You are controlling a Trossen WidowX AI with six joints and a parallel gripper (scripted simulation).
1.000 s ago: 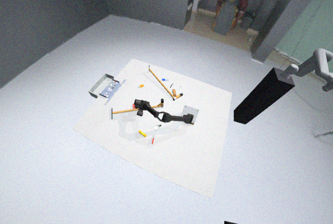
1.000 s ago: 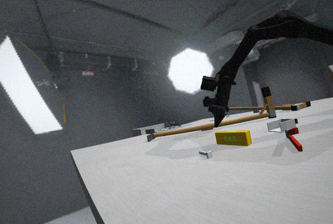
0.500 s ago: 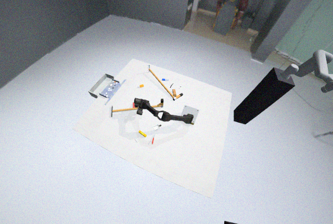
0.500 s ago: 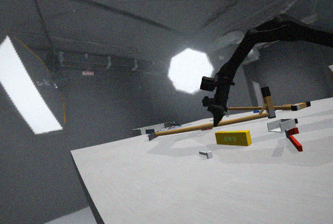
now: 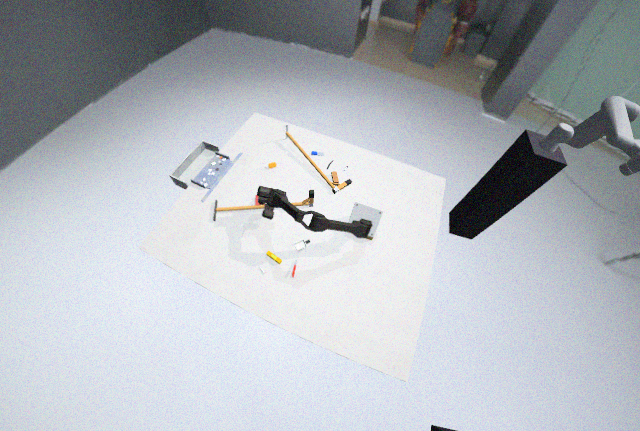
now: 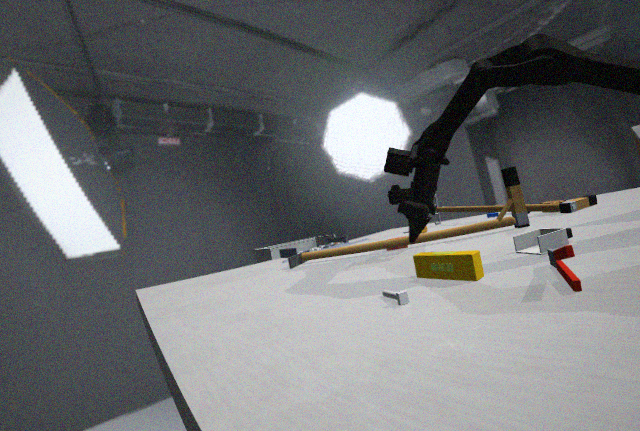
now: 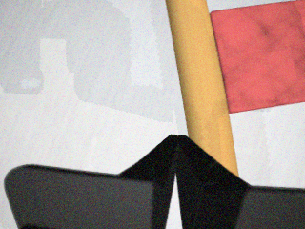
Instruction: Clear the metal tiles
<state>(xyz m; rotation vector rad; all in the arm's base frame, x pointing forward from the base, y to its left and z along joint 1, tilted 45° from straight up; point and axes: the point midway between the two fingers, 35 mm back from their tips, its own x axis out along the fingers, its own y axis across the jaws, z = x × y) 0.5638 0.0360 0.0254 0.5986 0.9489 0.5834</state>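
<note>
Now: gripper tip 50 mm below the long scraper, 20 mm short of it and 10 mm to the left of it. From my gripper tip the other things lie so: metal bracket 280 mm behind, 130 mm to the left, 10 mm below; yellow block 270 mm to the left, 160 mm behind, 10 mm above; red block 60 mm ahead, 40 mm to the right.
</note>
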